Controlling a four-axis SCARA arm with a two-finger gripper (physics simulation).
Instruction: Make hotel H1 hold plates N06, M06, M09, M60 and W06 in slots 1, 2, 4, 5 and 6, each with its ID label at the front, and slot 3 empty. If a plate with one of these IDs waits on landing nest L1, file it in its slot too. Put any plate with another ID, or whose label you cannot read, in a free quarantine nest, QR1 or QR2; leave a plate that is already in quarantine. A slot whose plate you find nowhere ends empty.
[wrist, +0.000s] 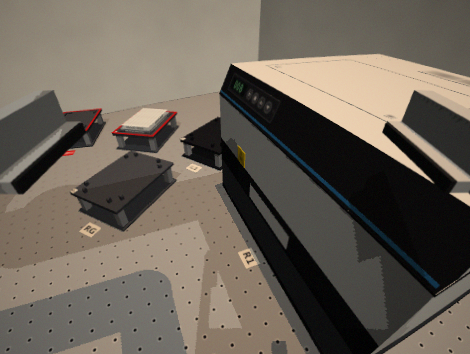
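My gripper (234, 108) is open, with one finger at the left edge and one at the right edge and no plate between them. A pale plate (146, 120) lies on a red-rimmed nest (145, 134) in the back left; its ID cannot be read. A second red-rimmed nest (95, 121) is partly hidden behind the left finger; the part that shows bears no plate. A black nest (207, 137) behind the machine's near corner is partly hidden; its small floor tag is too blurred to read surely. Hotel H1 does not show in the wrist view.
A large machine (310, 165) with a black front, blue stripe and green display fills the right, beside floor tag R1 (248, 258). A low black stand (125, 177) with small pegs and no plate stands left of it, by tag RG (90, 230). Walls rise behind.
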